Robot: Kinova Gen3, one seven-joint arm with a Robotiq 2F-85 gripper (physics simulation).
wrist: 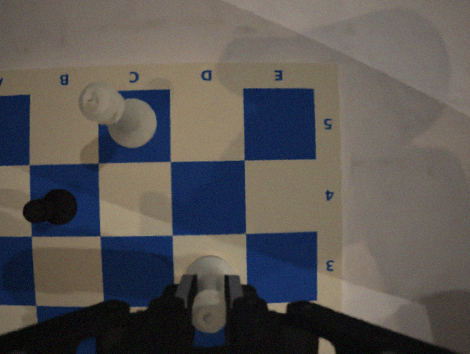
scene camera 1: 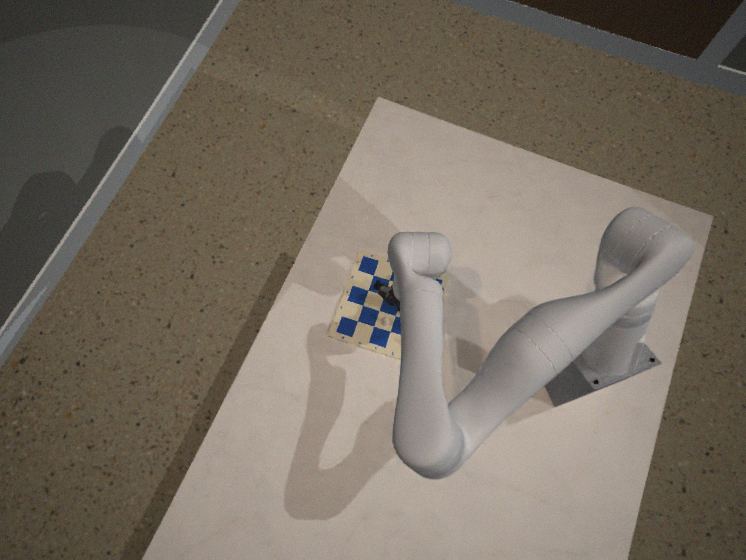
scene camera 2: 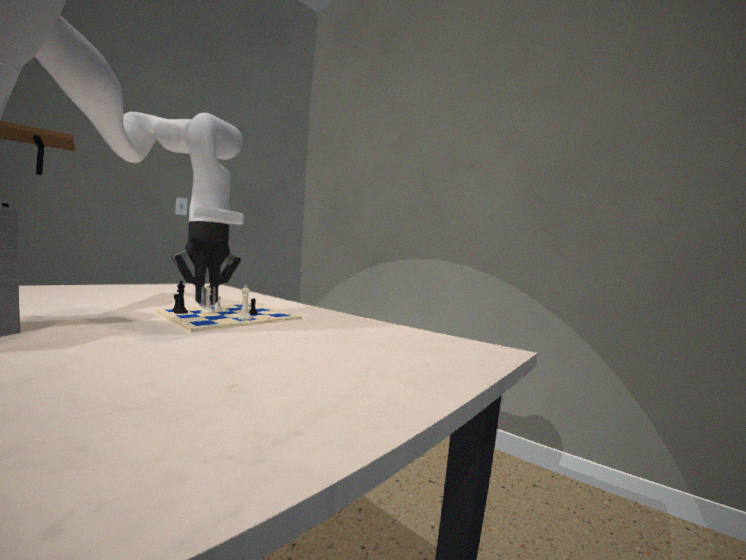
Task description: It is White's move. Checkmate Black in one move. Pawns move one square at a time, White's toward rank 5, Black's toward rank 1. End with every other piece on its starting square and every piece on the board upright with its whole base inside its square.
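Frame: origin at the arm's base, x ahead, y left, z up, level; centimetres.
Seen in the pictures: gripper, fingertip midpoint: [wrist: 210, 294] [scene camera 2: 206, 305]; arm's base at its link origin: [scene camera 1: 607, 353].
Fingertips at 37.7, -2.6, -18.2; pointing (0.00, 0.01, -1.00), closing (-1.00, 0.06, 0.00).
Pixels of each thing's middle, then the offset from my fingertips to it, as dx, dy, dz. Level surfaces: height alone.
- tall white piece at the middle of its body: [wrist: 209, 296] [scene camera 2: 207, 299] +0.0, -0.3, +1.3
- white king at the middle of its body: [wrist: 115, 112] [scene camera 2: 245, 301] +3.7, -8.6, +1.5
- black pawn at the middle of its body: [wrist: 46, 209] [scene camera 2: 253, 305] +7.8, -4.4, +0.0
- white pawn at the middle of its body: [scene camera 1: 385, 319] [scene camera 2: 218, 302] +3.8, +3.1, +0.0
- board at the middle of its body: [wrist: 138, 270] [scene camera 2: 226, 314] [scene camera 1: 390, 306] +3.8, -0.8, -1.9
- black king at the middle of its body: [scene camera 2: 181, 296] -3.8, +3.5, +1.5
- shorter black piece at the middle of its body: [scene camera 2: 177, 302] -3.5, +6.7, +0.0
- pale table at its surface level: dz -2.2
My gripper [scene camera 2: 206, 301] [wrist: 210, 294] is shut on a tall white piece [wrist: 209, 312], held upright with its base over D3 in the wrist view, at or very near board level. A white king [scene camera 2: 245, 303] [wrist: 132, 123] stands on C5. A black pawn [scene camera 2: 253, 307] [wrist: 61, 206] stands on B4. A white pawn [scene camera 1: 385, 321] [scene camera 2: 218, 304] stands farther along the board [scene camera 1: 361, 344] [scene camera 2: 247, 323] [wrist: 170, 75]. A black king [scene camera 2: 180, 299] stands at the left in scene camera 2, with a shorter black piece [scene camera 2: 175, 303] overlapping it. The arm hides much of the board in scene camera 1.
The board lies on a pale table [scene camera 1: 518, 458] [scene camera 2: 241, 409]. The arm's base plate [scene camera 1: 572, 382] is to the right of the board in scene camera 1. The table's near corner is at the right in scene camera 2, well away from the board.
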